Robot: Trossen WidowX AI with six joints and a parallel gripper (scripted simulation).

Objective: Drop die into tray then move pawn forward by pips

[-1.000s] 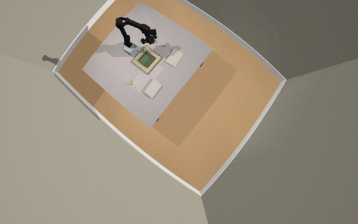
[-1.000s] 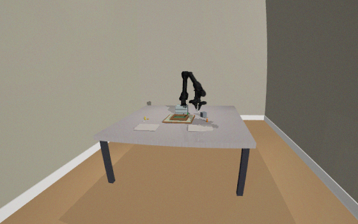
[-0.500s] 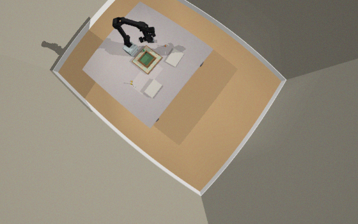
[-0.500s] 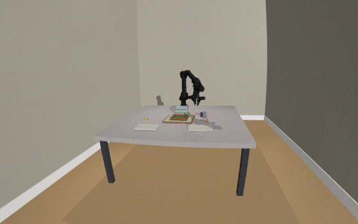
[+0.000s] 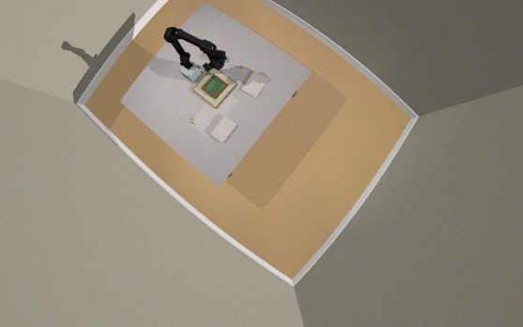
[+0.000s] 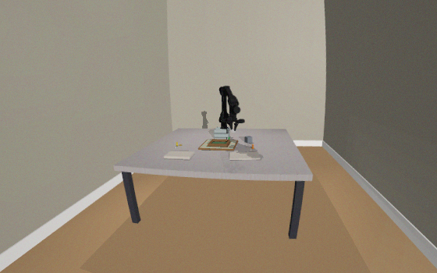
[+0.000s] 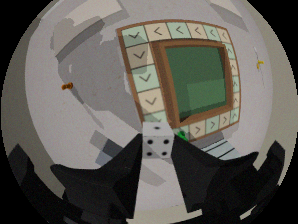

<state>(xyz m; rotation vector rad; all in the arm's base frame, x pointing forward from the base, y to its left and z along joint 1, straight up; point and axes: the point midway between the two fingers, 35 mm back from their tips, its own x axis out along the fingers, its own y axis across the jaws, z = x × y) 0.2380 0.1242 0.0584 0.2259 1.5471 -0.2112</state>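
My gripper tip is 80 mm past the green pawn, 50 mm to the left of it and 90 mm above it. From my gripper tip the other things lie so: grey block (90 mm behind, 120 mm to the left, 90 mm below); white die (right at my gripper tip); green dice tray (30 mm ahead, 120 mm to the right, 110 mm below).
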